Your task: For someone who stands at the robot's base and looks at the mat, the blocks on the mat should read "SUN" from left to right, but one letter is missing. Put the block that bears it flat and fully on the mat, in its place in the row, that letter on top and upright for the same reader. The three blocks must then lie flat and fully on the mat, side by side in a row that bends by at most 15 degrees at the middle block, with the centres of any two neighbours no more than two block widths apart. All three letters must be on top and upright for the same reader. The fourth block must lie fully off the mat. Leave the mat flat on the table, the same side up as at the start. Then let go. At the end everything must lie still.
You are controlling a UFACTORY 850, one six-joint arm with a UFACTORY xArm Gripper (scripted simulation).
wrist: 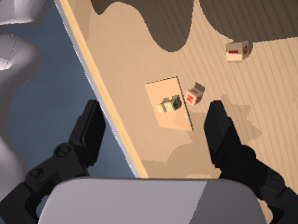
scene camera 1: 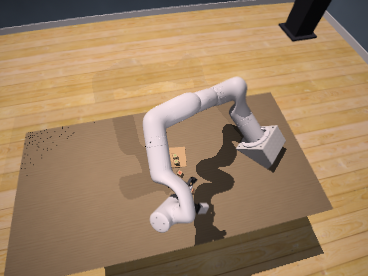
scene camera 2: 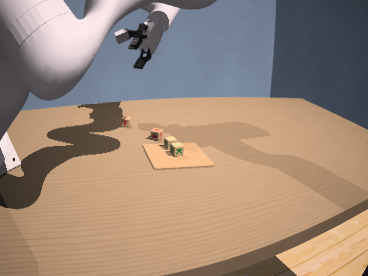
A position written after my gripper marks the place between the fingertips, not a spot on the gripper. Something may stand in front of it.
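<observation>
There's a tan mat (scene camera 2: 161,158), and you'd find the mat at (wrist: 169,89) too. My gripper (scene camera 2: 134,58) is visible as well, and the wrist view also shows the gripper (wrist: 154,112).
</observation>
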